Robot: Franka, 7 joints.
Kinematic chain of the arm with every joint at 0, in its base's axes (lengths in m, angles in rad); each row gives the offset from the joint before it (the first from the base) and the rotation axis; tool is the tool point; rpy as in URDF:
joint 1: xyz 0 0 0.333 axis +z
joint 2: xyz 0 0 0 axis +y
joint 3: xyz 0 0 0.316 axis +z
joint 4: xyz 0.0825 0 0 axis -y
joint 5: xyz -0.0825 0 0.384 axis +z
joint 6: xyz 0 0 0 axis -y
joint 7: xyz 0.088 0 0 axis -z
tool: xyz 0 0 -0.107 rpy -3.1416 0 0
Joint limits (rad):
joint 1: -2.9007..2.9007
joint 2: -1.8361..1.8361
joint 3: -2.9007..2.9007
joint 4: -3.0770..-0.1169
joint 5: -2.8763..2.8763
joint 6: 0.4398..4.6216
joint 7: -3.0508..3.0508
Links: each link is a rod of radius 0.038 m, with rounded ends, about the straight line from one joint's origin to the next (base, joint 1, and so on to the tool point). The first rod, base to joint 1, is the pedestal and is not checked.
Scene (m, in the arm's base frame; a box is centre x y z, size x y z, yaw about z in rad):
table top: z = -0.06
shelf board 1: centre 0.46 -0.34 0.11 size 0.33 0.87 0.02 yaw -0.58
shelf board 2: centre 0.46 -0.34 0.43 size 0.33 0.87 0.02 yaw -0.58
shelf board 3: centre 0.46 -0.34 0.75 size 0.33 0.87 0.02 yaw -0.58
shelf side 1: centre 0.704 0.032 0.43 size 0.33 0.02 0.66 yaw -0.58
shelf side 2: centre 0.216 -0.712 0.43 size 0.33 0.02 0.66 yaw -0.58
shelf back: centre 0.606 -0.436 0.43 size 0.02 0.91 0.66 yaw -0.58
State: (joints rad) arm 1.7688 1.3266 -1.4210 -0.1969 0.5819 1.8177 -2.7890
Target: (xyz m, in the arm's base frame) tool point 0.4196 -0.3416 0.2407
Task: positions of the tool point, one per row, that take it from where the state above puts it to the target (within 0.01 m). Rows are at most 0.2 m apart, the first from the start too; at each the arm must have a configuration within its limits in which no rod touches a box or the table.
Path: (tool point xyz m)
1: 0.1708 0.7830 0.4782
2: 0.3204 0.6958 0.4684
3: 0.4262 0.5661 0.4308
4: 0.4744 0.4124 0.3727
5: 0.4602 0.2537 0.3067
6: 0.3875 0.1065 0.2487
7: 0.3462 -0.0447 0.2484
8: 0.2641 -0.1399 0.2471
9: 0.1794 -0.1842 0.2407
10: 0.2964 -0.2723 0.2360
11: 0.4196 -0.3416 0.2407

